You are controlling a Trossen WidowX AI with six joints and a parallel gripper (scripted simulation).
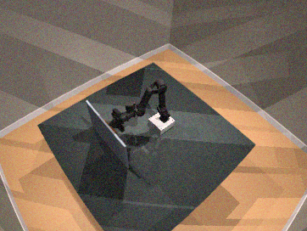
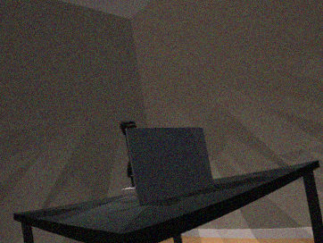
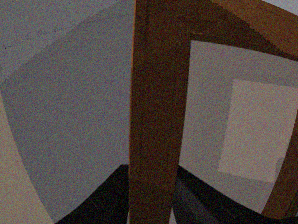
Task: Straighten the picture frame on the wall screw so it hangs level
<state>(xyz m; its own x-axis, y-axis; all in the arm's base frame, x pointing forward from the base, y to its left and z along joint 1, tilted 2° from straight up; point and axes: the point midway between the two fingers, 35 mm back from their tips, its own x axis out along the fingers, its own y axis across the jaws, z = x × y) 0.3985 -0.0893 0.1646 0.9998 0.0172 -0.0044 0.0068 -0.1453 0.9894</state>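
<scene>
My gripper tip is 5 cm above the brown wooden picture frame, 1 cm to the right of it and 1 cm short of it. Also, from my gripper tip: wall panel: 7 cm below, 2 cm ahead.
</scene>
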